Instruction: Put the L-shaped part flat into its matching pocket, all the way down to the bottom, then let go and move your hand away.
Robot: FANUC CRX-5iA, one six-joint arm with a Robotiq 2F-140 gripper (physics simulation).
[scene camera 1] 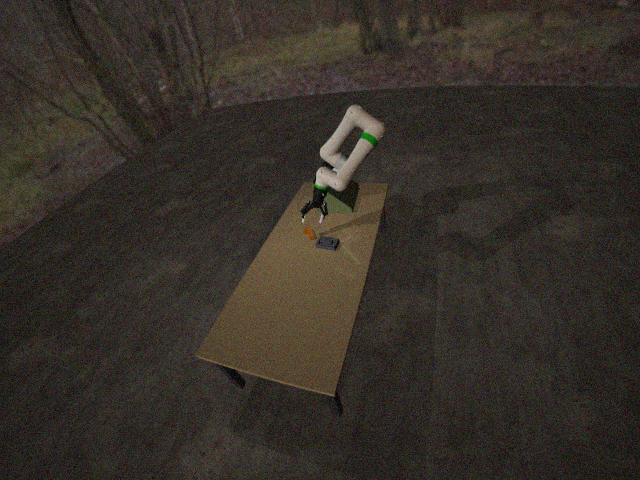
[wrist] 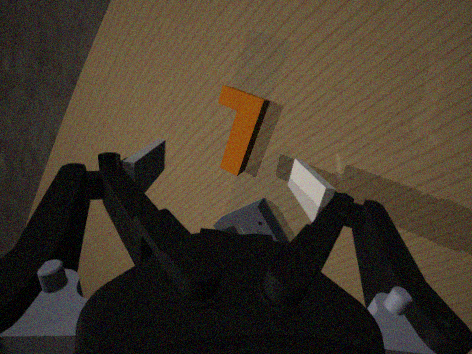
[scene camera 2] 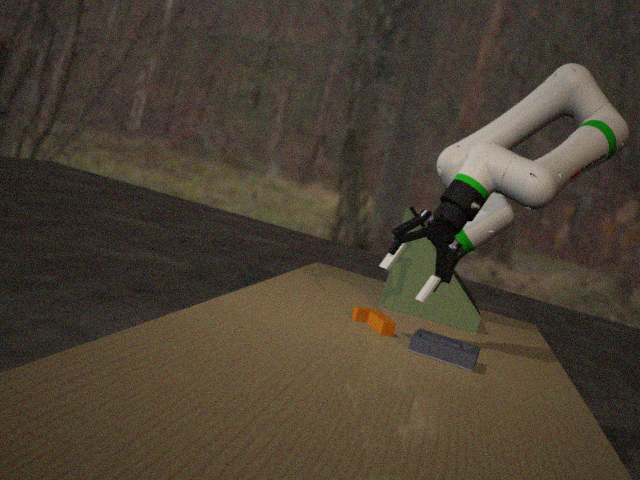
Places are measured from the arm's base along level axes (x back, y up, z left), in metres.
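Pixels of known places: gripper, between the fingertips: (scene camera 1: 311, 222) (wrist: 229, 163) (scene camera 2: 401, 285).
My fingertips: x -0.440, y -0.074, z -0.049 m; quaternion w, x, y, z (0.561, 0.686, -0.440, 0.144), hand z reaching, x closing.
Observation:
Behind a point stands the place of what it marks.
The orange L-shaped part (scene camera 1: 309, 234) @[x -0.474, y -0.154, z -0.072 m] (scene camera 2: 375, 320) @[x -0.463, y -0.164, z -0.083 m] (wrist: 244, 131) @[x -0.436, y -0.153, z -0.077 m] lies flat on the table, beside the grey pocket block and apart from it. The grey block (scene camera 1: 327, 243) @[x -0.538, y -0.167, z 0.080 m] (scene camera 2: 444, 350) @[x -0.585, y -0.158, z 0.079 m] (wrist: 250, 218) @[x -0.508, y -0.147, z 0.027 m] sits on the table; in the wrist view my gripper's body hides much of it. Its pocket's outline is too small and dark to make out. My gripper (scene camera 1: 312, 221) @[x -0.440, y -0.074, z -0.049 m] (scene camera 2: 403, 284) @[x -0.440, y -0.074, z -0.049 m] (wrist: 229, 163) @[x -0.440, y -0.074, z -0.049 m] is wide open and empty, tilted, and hangs above the table over the area near the orange part. In the wrist view the part shows ahead of and between the two pale fingertips.
The wooden table (scene camera 1: 289, 310) @[x -1.100, y -0.183, z 0.015 m] (scene camera 2: 232, 392) @[x -1.085, y -0.183, z -0.187 m] (wrist: 165, 60) @[x -0.482, y -0.183, z -0.254 m] carries everything. A green wedge-shaped stand (scene camera 1: 341, 201) @[x -0.154, y -0.080, z 0.094 m] (scene camera 2: 431, 289) is at the arm's base, behind the gripper. The table's edge (wrist: 80, 80) @[x -0.671, y -0.183, z -0.397 m] runs down the left side of the wrist view.

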